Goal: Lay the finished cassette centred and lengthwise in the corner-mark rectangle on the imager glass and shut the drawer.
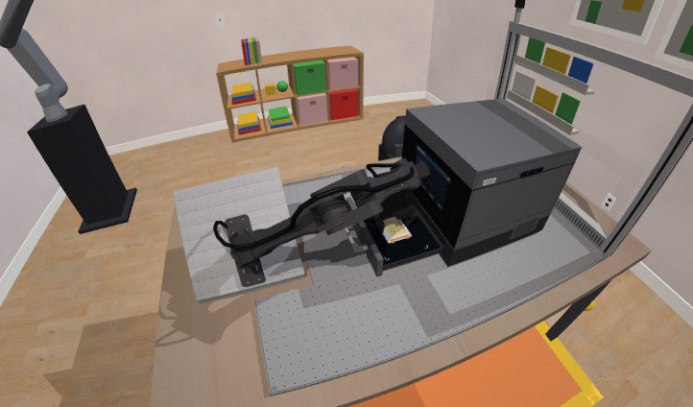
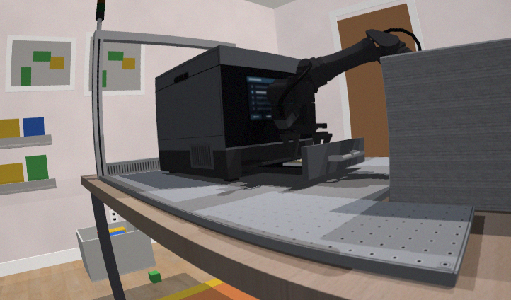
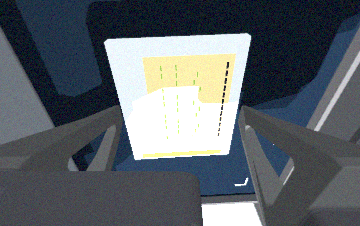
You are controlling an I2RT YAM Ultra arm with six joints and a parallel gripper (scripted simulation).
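The finished cassette is 1 cm below my hand. From my hand the other things lie so: drawer: 1 cm ahead; then metal frame post: 73 cm ahead, 34 cm to the left, 23 cm above.
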